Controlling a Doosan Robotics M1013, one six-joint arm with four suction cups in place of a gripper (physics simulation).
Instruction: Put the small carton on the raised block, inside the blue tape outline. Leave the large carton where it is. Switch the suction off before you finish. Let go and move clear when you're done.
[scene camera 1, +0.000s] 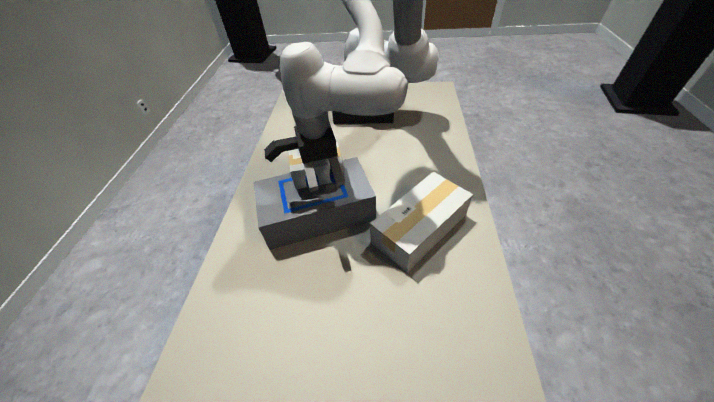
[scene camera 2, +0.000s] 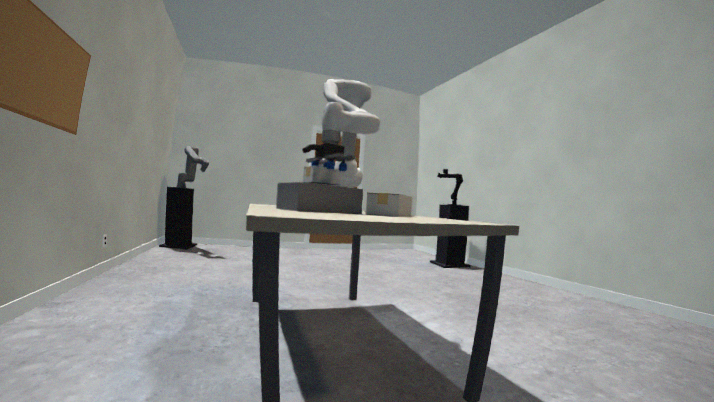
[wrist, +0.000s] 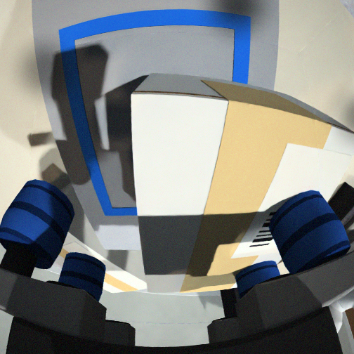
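Observation:
The small white carton with tan tape is under my suction gripper, very low over or on the grey raised block. In the wrist view the right cups overlap the carton and the left cups are beside its edge. I judge that the suction holds it. The blue tape outline shows partly around it; its right and near parts are covered. Contact with the block is hard to tell. The large carton lies on the table.
The table carries the block, with the large carton close to the block's right end in scene camera 1. The robot's dark base is behind the block. Black pedestals stand on the floor away from the table.

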